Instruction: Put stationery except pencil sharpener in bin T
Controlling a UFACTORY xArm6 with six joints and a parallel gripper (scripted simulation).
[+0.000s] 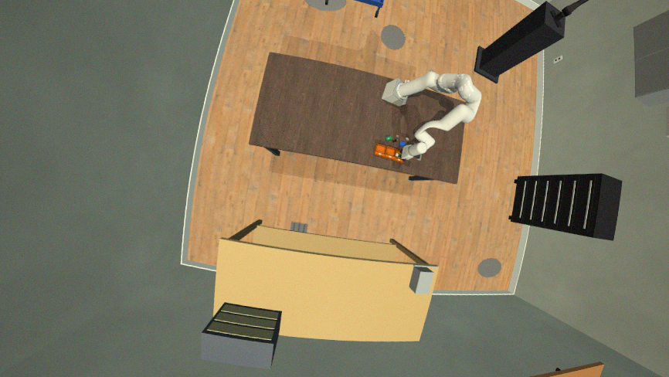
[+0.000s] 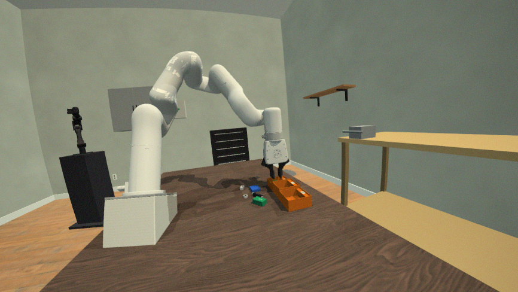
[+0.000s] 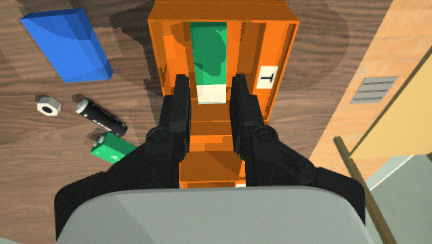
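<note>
My hand is 10 cm past the blue block, 1 cm to the right of it and 6 cm above it. Also, from my hand: orange bin (1 cm ahead, 8 cm to the right, 4 cm below); green 9V battery (11 cm behind, 12 cm to the right, 6 cm below); black cylinder (10 cm behind, 7 cm to the right, 6 cm below).
</note>
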